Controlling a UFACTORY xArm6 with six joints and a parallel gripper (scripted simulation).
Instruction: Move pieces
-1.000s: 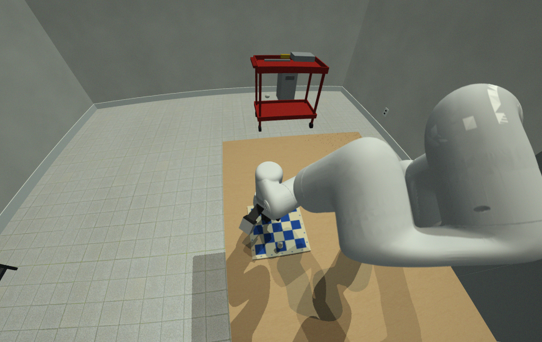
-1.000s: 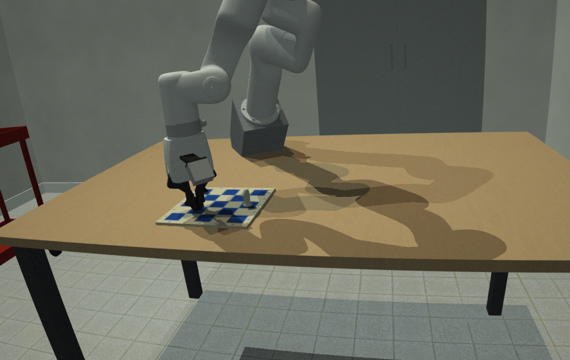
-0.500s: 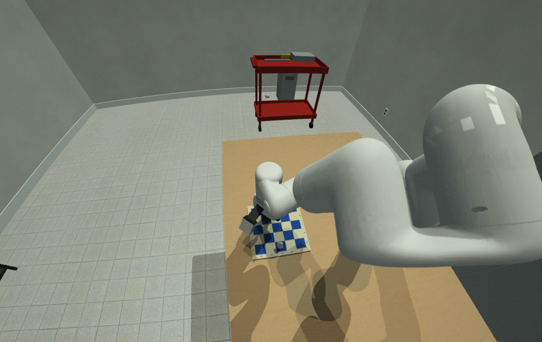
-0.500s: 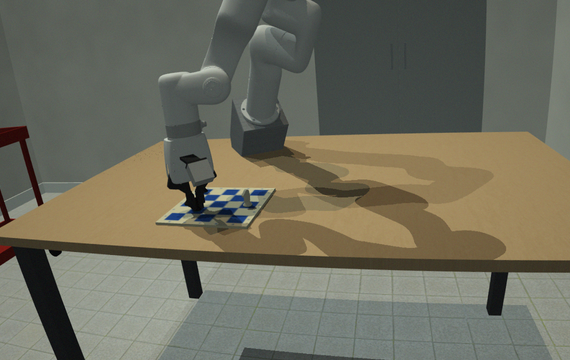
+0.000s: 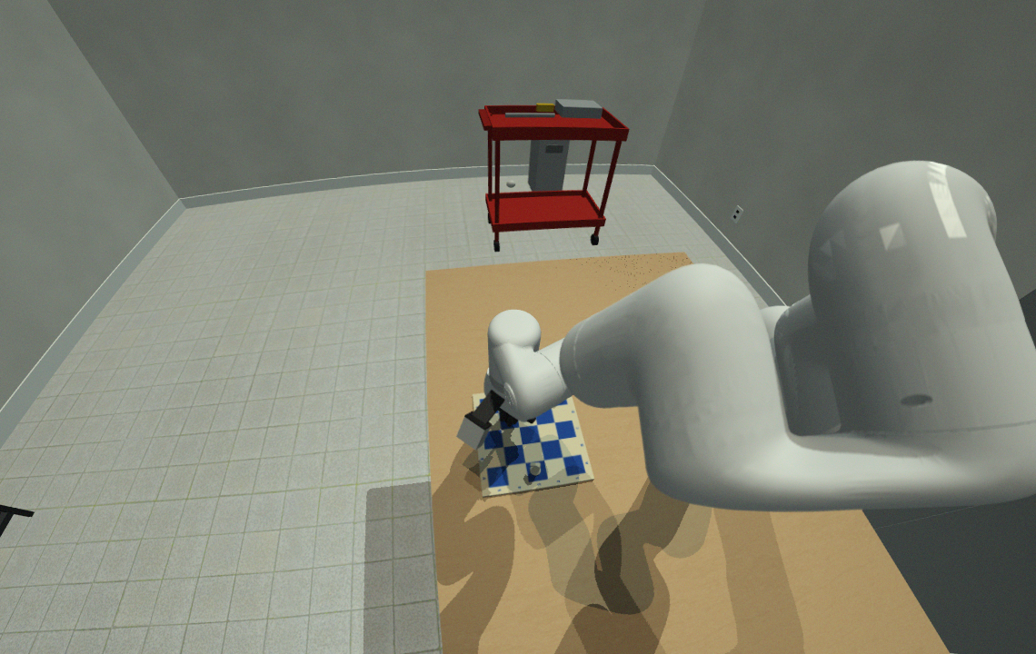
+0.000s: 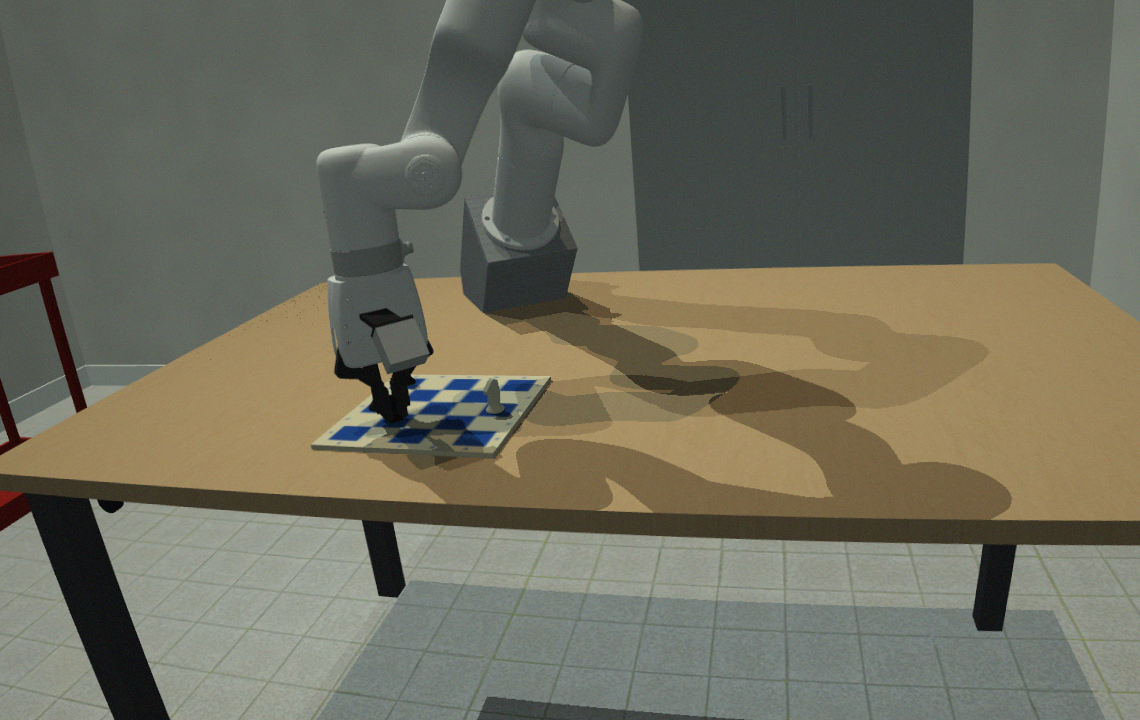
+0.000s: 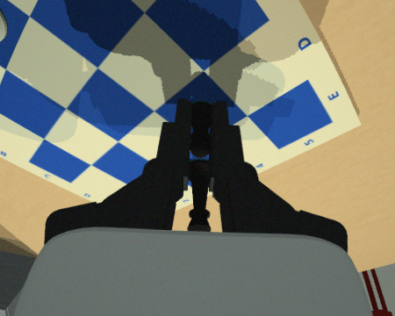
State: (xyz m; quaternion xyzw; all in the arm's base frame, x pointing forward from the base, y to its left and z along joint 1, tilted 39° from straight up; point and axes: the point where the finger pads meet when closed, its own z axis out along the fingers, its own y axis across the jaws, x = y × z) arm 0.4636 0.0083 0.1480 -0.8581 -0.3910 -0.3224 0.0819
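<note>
My hand is 50 mm to the left of the black piece and 30 mm past it. From my hand the other things lie so: white piece 100 mm to the left, 60 mm behind, 10 mm below; blue-and-cream chessboard 40 mm behind, 30 mm to the left, 30 mm below.
</note>
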